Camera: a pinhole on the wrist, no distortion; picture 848 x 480 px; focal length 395.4 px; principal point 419.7 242.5 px. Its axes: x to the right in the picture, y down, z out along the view. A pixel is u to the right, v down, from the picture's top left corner.
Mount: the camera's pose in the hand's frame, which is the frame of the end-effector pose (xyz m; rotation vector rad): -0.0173 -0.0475 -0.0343 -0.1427 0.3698 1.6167
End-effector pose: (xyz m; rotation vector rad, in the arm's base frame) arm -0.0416 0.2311 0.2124 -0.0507 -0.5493 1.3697
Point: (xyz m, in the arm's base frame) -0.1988 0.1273 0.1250
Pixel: outside the picture
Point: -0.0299 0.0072 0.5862
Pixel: 117 396
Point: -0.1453 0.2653 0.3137
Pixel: 530 130
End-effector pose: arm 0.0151 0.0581 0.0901 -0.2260 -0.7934 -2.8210
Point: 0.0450 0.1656 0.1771
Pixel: 310 331
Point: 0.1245 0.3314 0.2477
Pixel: 173 465
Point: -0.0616 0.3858 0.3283
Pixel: 133 216
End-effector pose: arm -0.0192 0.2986 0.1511 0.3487 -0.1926 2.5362
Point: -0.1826 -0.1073 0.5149
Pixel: 624 246
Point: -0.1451 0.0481 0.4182
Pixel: 603 214
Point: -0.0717 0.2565 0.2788
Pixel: 511 128
